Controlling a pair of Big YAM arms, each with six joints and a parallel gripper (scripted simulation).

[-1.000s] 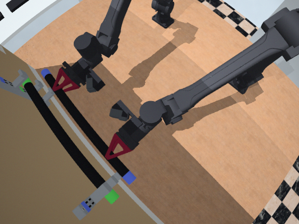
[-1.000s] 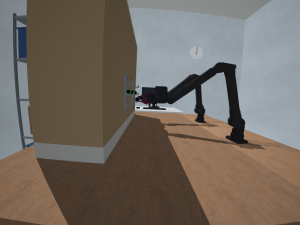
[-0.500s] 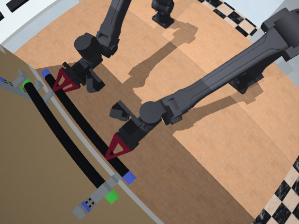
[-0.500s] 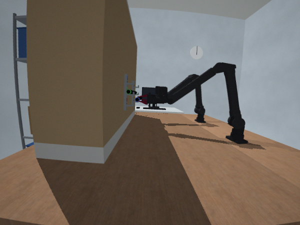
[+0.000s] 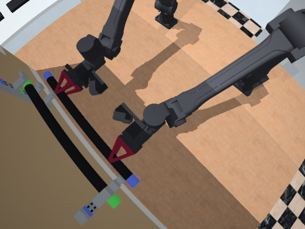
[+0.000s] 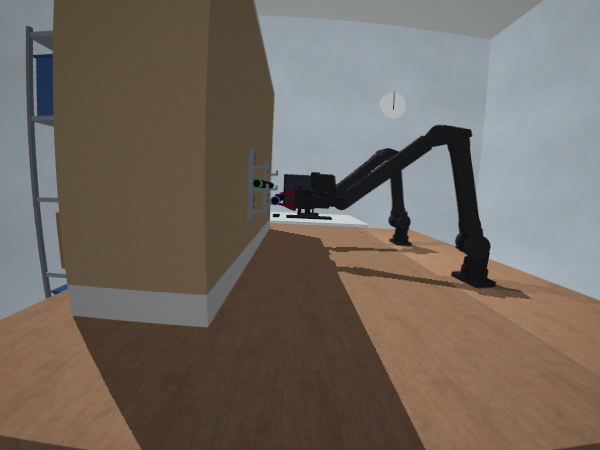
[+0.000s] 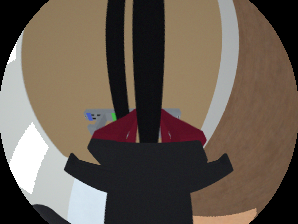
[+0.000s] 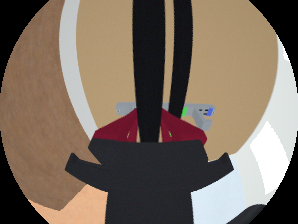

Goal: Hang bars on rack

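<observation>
My right hand is 15 cm to the right of the blue-ended bar. The rest, counted from my right hand: brown wall (25 cm ahead, 17 cm to the left, 21 cm above); then green-ended bar (6 cm ahead, 15 cm to the left, 5 cm above).
</observation>
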